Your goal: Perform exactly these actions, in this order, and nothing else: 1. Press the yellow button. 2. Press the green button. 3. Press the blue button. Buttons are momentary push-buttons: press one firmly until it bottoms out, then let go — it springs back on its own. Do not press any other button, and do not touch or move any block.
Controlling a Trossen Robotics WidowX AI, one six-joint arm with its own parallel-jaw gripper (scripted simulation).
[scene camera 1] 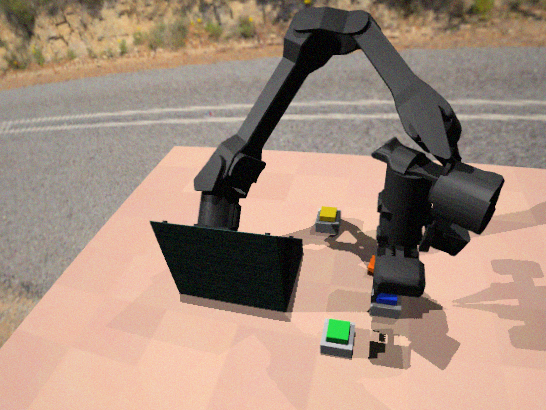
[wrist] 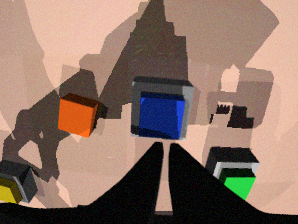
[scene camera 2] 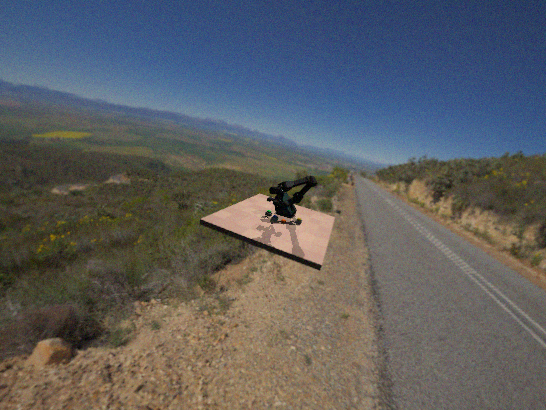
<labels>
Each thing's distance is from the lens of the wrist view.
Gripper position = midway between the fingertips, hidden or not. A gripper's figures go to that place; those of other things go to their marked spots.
my gripper (wrist: 165, 149): 10 cm
orange block (wrist: 78, 114): 17 cm
blue button (wrist: 161, 116): 13 cm
The marked spots on the blue button and the orange block are 8 cm apart.
</labels>
